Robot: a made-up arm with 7 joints.
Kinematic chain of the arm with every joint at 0, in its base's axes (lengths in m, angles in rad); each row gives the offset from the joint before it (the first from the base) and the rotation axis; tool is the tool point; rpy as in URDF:
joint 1: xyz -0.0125 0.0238 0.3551 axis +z
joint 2: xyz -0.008 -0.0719 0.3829 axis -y
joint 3: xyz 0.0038 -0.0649 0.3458 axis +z
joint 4: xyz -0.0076 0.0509 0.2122 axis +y
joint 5: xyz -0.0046 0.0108 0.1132 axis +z
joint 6: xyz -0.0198 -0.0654 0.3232 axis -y
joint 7: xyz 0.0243 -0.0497 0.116 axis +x
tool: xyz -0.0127 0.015 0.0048 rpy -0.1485 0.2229 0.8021
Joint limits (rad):
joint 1: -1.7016..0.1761
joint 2: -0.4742..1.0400
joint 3: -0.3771..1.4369
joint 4: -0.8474..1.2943
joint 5: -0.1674..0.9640
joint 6: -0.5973..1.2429
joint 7: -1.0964..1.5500
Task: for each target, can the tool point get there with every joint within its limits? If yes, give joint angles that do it. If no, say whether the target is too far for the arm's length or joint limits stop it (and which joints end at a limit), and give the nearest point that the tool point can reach.
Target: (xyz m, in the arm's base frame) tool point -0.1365 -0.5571 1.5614
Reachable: yes | joints -1.3905 -0.1149 -0.1481 0.8479 0.8222 0.0194 0.9432
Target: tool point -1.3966 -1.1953 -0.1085
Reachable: no: too far | nearest point -0.8736 -0.5068 0.7835 | short by 1.242 m
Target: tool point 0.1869 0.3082 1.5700
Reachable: yes | joints -1.3993 0.6660 0.9154 1.0321 0.6351 -0.0221 0.2306
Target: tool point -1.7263 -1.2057 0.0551
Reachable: no: too far | nearest point -0.9046 -0.4955 0.7991 | short by 1.316 m
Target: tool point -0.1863 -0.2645 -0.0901
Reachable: no: joint limits stop it (at a limit: joint 1, joint 2, joint 4, joint 5, joint 6) | nearest point -0.8666 -0.3358 0.7132 | short by 1.055 m
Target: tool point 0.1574 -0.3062 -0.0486
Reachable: no: joint limits stop it (at a limit: joint 2, joint 4, joint 5, joint 6, joint 7) | nearest point 0.3275 -0.6366 1.0055 | short by 1.118 m
